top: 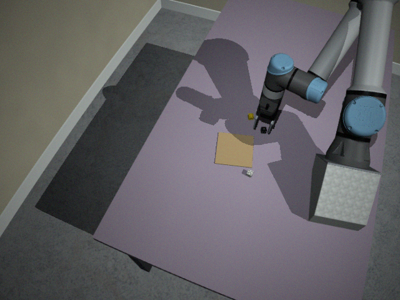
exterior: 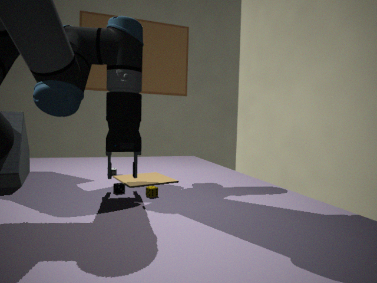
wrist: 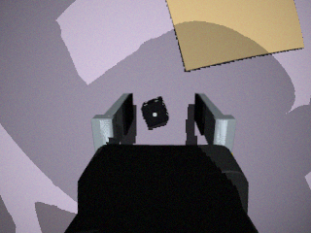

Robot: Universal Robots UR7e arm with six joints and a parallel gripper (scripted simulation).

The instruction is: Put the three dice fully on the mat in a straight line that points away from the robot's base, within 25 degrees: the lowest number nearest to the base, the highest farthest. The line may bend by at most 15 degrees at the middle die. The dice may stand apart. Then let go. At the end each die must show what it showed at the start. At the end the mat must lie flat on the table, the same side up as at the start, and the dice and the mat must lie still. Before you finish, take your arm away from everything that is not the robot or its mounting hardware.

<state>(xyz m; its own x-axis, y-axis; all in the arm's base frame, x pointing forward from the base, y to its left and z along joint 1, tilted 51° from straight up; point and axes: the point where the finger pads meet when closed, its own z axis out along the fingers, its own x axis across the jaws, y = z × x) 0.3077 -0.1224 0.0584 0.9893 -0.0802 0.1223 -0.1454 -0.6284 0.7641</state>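
The black die is 4 cm below my hand, 1 cm to the right of it and 1 cm behind it. Round my hand: white die: 19 cm to the left, 4 cm below, 1 cm ahead; tan mat: 10 cm to the left, 9 cm ahead, 5 cm below; yellow die: 6 cm to the right, 5 cm ahead, 4 cm below.
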